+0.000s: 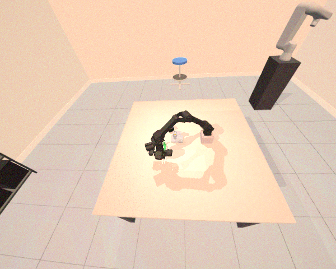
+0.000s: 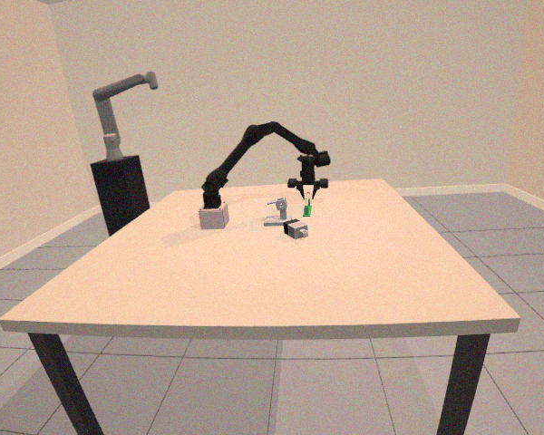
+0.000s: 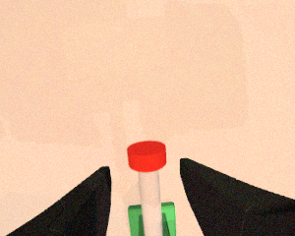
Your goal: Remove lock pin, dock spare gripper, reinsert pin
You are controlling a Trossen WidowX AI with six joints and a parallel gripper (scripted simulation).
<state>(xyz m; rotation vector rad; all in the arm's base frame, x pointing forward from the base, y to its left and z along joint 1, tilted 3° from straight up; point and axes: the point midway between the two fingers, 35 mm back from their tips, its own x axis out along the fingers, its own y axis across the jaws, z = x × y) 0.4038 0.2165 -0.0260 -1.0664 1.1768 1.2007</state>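
My gripper tip is 10 mm past the green cradle and 100 mm to the left of it. Also, from my gripper tip: mount 120 mm behind, 230 mm to the right, 30 mm above; then spare gripper 50 mm behind, 370 mm to the right.
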